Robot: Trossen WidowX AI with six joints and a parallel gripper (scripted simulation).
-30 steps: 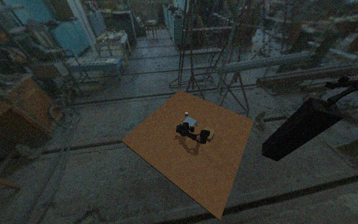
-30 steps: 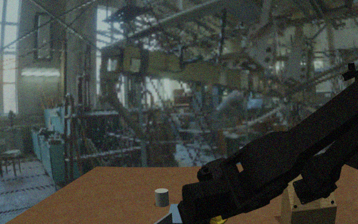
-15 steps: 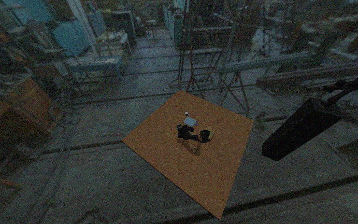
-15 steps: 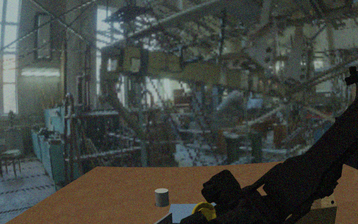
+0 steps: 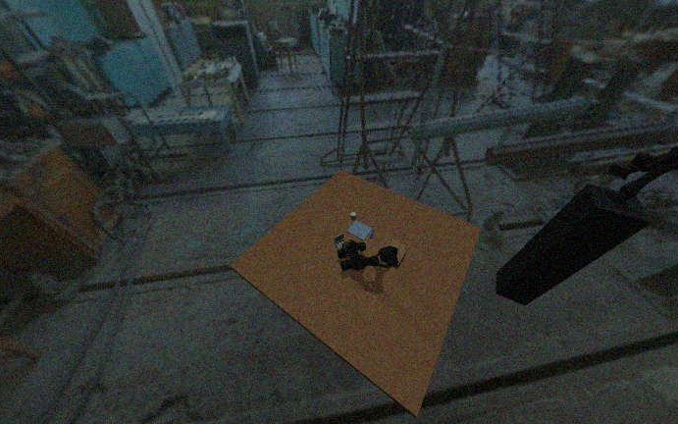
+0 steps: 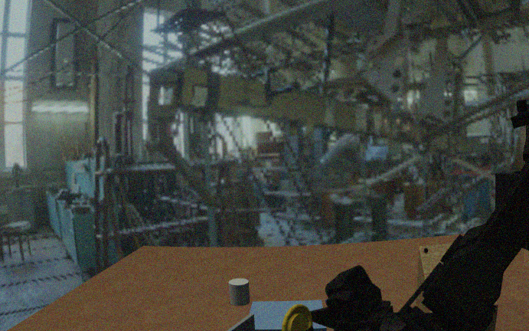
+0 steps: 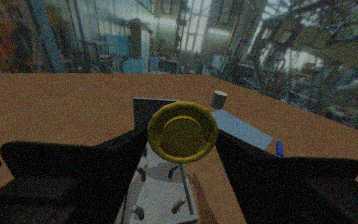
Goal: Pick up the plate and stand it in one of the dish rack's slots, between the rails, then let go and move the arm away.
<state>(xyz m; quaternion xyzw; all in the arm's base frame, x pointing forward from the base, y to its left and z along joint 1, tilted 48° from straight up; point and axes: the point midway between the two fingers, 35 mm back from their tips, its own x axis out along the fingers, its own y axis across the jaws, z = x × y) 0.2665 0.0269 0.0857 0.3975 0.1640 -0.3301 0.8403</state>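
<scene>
My gripper tip is now 20 mm short of the grey dish rack, 10 mm to the right of it and 60 mm above it. The rest, counted from my gripper tip: light blue sheet 10 mm behind, 190 mm to the right, 80 mm below; yellow plate right at my gripper tip; blue spoon 110 mm behind, 200 mm to the right, 80 mm below.
</scene>
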